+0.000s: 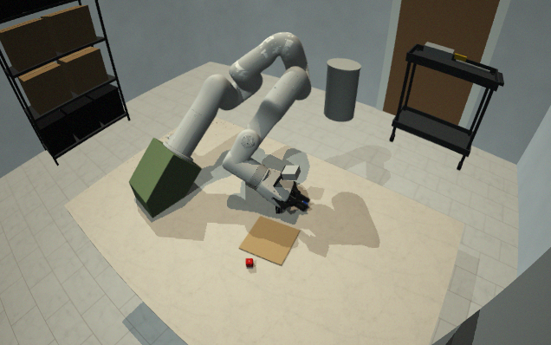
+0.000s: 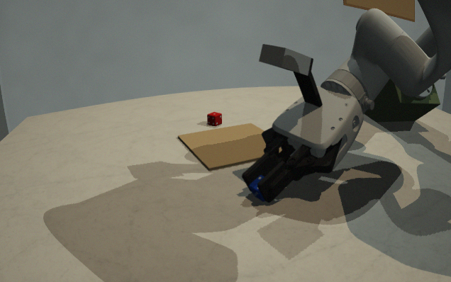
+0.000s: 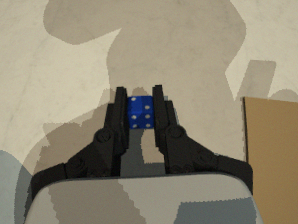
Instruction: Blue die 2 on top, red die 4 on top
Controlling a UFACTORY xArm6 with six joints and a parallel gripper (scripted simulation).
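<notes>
Now: the black die 6 cm to the right of my hand, 4 cm behind it and 1 cm below it. From my hand the other things lie so: blue die 1 cm below, 1 cm ahead; tan mat 17 cm to the right, 2 cm below, 1 cm ahead; red die 27 cm to the right, 3 cm ahead, 1 cm below.
</notes>
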